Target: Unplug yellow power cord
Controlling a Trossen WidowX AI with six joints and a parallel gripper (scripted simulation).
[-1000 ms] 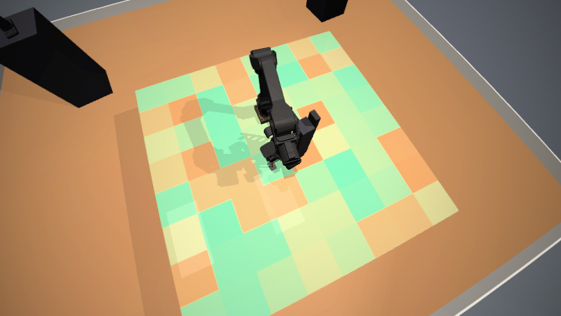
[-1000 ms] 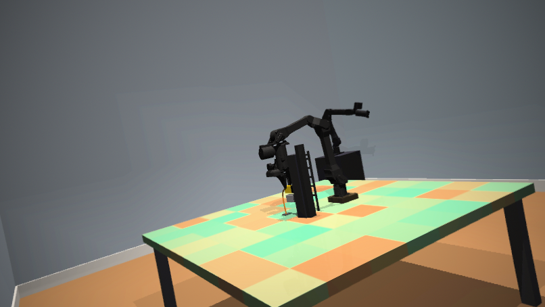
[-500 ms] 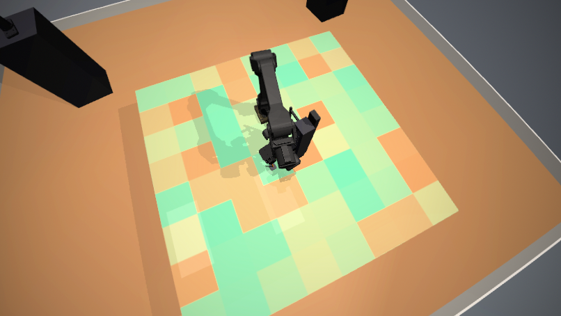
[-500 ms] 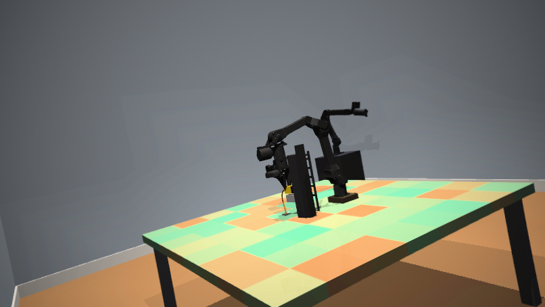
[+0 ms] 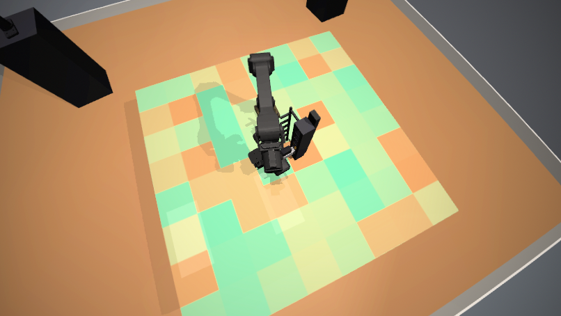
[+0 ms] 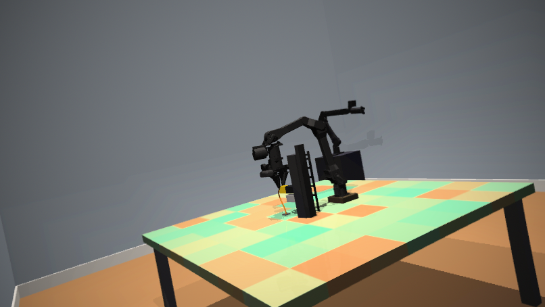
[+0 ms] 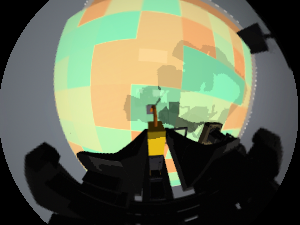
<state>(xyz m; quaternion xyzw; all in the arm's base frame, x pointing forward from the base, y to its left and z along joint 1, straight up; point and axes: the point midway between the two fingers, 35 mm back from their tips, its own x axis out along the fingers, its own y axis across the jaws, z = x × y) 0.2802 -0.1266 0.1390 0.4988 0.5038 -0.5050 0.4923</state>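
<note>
Now: the yellow plug 40 mm to the left of my gripper tip. From my gripper tip the other things lie so: black ladder-like rack (90 mm behind, 140 mm to the left, 10 mm above).
</note>
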